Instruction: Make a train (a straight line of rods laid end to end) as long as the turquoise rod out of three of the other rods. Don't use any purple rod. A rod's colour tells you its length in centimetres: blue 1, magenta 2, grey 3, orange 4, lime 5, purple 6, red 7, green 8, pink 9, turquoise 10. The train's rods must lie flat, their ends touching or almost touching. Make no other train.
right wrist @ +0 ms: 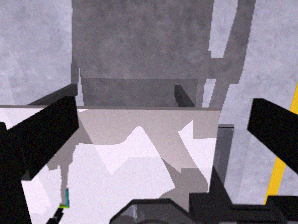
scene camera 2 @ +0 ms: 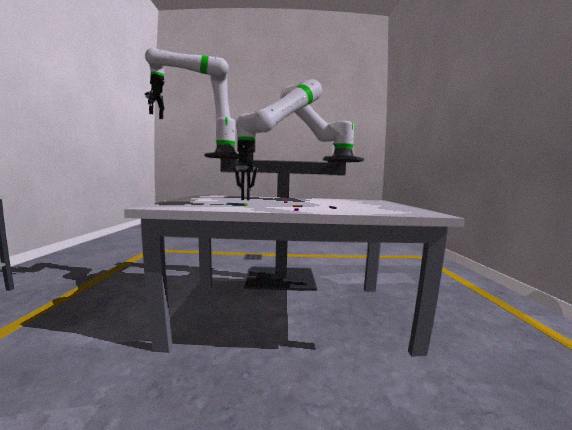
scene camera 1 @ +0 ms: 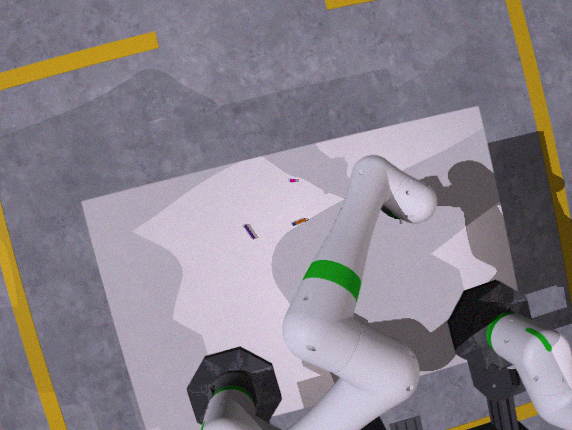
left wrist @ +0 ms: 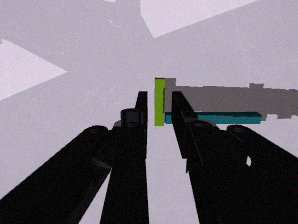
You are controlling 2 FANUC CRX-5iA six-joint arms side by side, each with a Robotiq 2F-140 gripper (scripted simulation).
Labels:
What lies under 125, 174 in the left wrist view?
My left gripper.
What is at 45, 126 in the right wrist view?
My right gripper.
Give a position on a turquoise rod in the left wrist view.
217, 117

